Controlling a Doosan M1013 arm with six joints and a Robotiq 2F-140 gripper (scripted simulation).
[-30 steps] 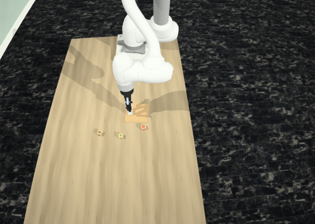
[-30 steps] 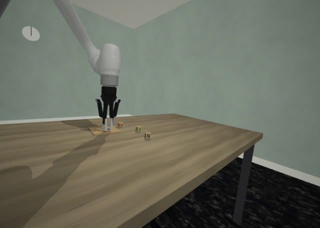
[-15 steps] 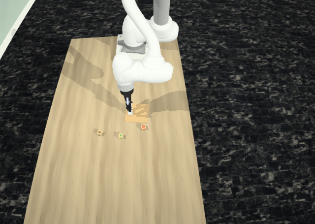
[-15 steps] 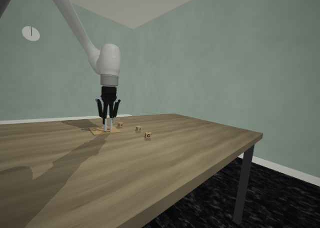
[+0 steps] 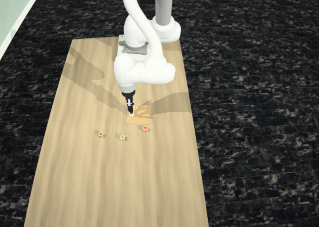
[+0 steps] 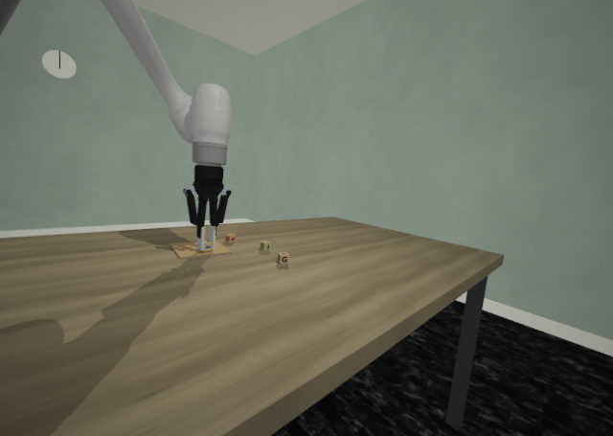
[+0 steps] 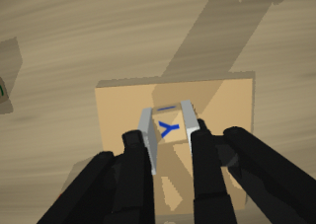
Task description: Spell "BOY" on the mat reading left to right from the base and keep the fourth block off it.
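The tan square mat lies 1 cm behind my hand, 4 cm to the left of it and 4 cm below it.
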